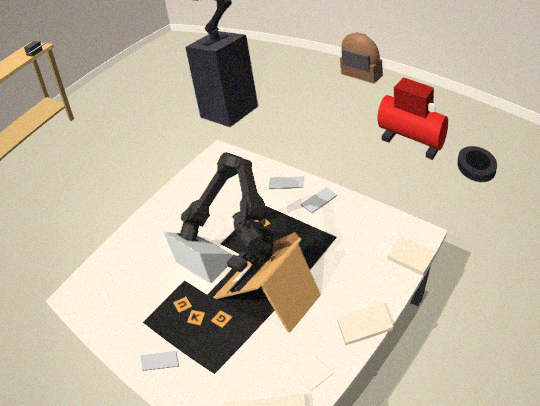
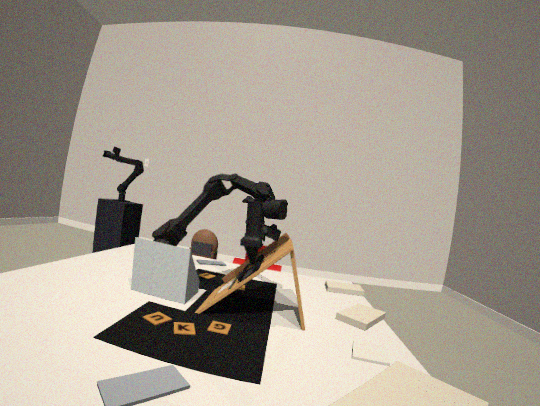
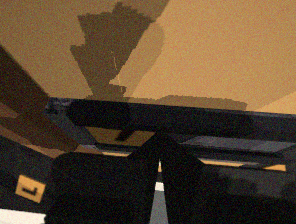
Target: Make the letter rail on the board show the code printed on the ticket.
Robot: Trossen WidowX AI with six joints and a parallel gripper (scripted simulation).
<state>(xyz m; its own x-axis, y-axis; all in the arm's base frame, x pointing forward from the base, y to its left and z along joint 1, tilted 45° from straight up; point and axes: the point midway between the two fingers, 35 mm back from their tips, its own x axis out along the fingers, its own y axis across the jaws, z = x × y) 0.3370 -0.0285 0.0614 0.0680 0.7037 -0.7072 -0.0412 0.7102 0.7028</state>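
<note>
The 7 tile is 30 mm to the left of my gripper tip. Round my gripper tip: white ticket 70 mm behind, 10 mm to the right, 80 mm below; black mat 130 mm behind, 20 mm to the right, 160 mm below; g tile 40 mm behind, 190 mm to the right, 150 mm below.
</note>
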